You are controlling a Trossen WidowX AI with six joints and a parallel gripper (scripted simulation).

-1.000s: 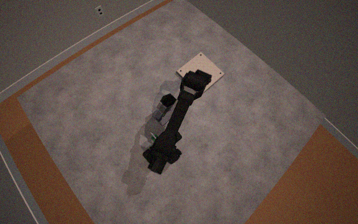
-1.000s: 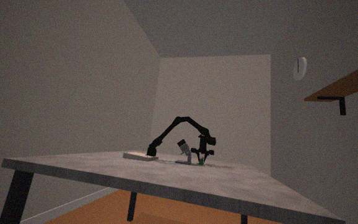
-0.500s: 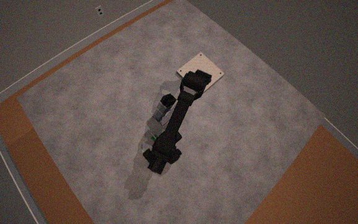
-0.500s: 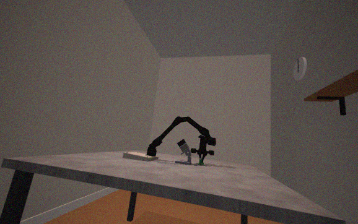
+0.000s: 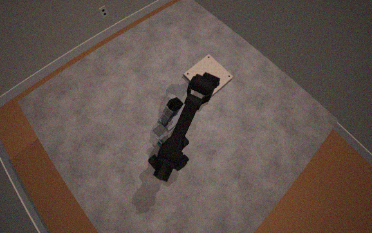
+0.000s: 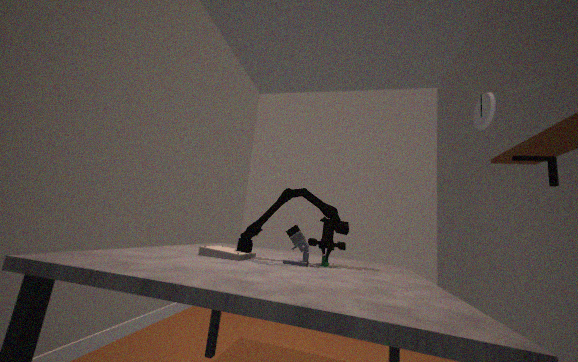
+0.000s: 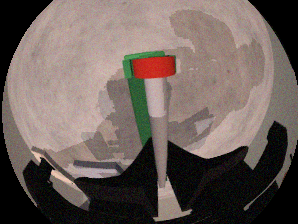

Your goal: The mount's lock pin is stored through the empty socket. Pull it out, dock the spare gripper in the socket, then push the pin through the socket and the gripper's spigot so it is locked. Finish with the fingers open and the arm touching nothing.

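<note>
Now: the green holder 1 cm to the left of my gripper tip. The rest, counted from my gripper tip: spare gripper (13 cm behind, 10 cm to the right, 10 cm above); grey mount (11 cm behind, 10 cm to the right, 3 cm above).
</note>
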